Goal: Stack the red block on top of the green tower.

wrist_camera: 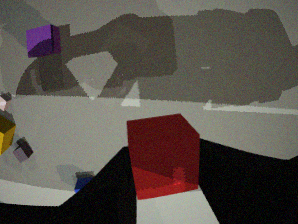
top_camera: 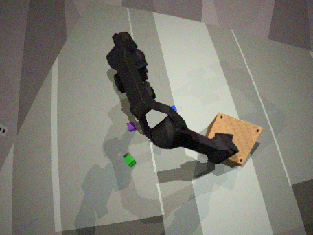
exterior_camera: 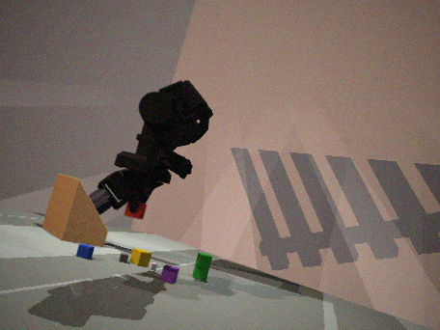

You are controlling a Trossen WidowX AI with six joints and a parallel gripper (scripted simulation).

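Right now the small green shape is 1 cm behind my gripper tip, 26 cm to the left of it and 8 cm below it. Round my gripper tip: purple block 2 cm ahead, 12 cm to the left, 11 cm below; then red block 1 cm above; then blue block 14 cm behind, 2 cm to the left, 11 cm below.
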